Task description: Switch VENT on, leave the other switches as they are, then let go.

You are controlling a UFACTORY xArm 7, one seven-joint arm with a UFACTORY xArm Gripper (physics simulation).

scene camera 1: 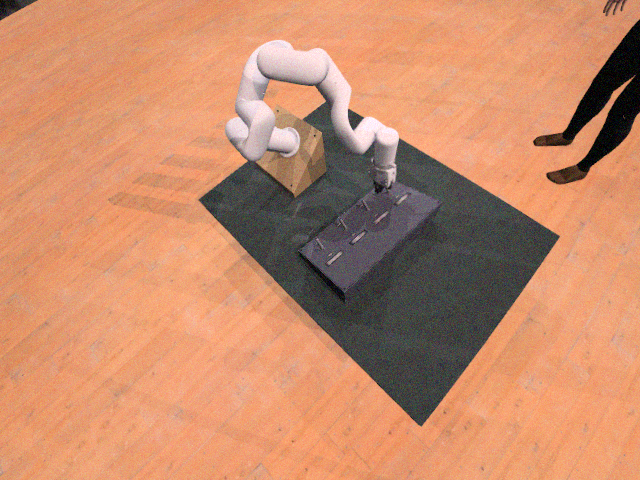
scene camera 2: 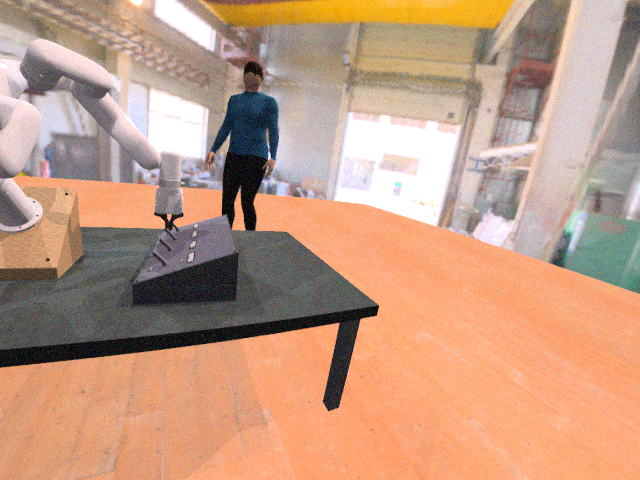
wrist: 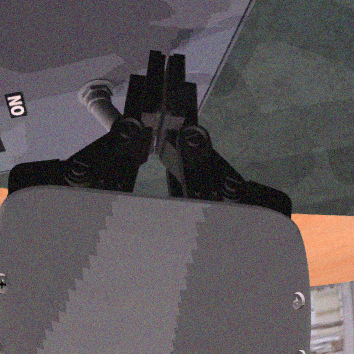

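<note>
A dark purple-grey sloped switch panel carries a row of lever switches. Three levers show in scene camera 1; the far end of the row is partly hidden by the gripper. The name plates are too small to read, so I cannot tell which switch is VENT. My gripper is shut and empty at the panel's far end. In the wrist view a metal lever stands just left of the fingers, its end hidden behind them, with an ON label further left.
The panel stands on a dark green table. The arm's wooden base block stands on the table to the panel's side. A person stands on the floor beyond the table.
</note>
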